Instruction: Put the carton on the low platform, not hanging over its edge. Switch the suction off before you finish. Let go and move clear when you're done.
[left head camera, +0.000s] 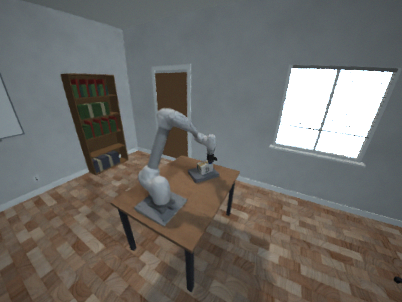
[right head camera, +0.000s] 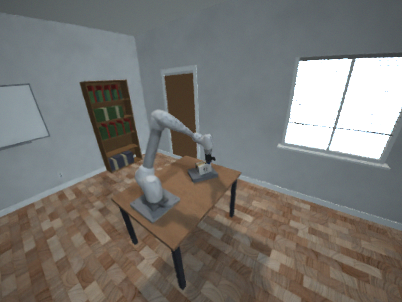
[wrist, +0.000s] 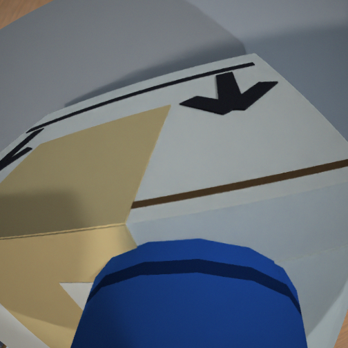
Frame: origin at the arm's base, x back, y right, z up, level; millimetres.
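Where they show: hand, its tool point: (left head camera: 209, 163) (right head camera: 208, 163); arm's base, origin of its link: (left head camera: 162, 203) (right head camera: 155, 201).
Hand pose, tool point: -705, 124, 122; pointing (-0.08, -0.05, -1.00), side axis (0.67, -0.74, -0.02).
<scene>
Things, the pixels of their centre, and the offset from my tool point, as dx, dy, dz. Level surfaces: height alone.
- carton, middle of its body: (right head camera: 203, 167) (left head camera: 204, 167) +34, -49, -45
- grey low platform, middle of its body: (right head camera: 202, 173) (left head camera: 203, 173) +46, -61, -127
- brown table, height of its surface: dz -151
The carton (left head camera: 206, 169) (right head camera: 204, 169) (wrist: 225, 140), white with a tan strip and black arrows, appears upright on the grey low platform (left head camera: 199, 178) (right head camera: 202, 178) (wrist: 125, 45). In the head views its base looks within the platform's edges, but its far side is hidden. My suction gripper (left head camera: 211, 162) (right head camera: 209, 162) (wrist: 197, 250) points down onto the carton's top, towards its right end in the head views. In the wrist view the blue cup meets the carton's top beside the tan strip, with no gap showing. The cup's contact face is hidden.
The platform stands near the far end of the brown table (left head camera: 192, 192) (right head camera: 187, 192). My arm's grey base plate (left head camera: 150, 212) (right head camera: 145, 210) is at the table's near end. A bookshelf (left head camera: 80, 127) (right head camera: 99, 132) stands against the wall, away from the table.
</scene>
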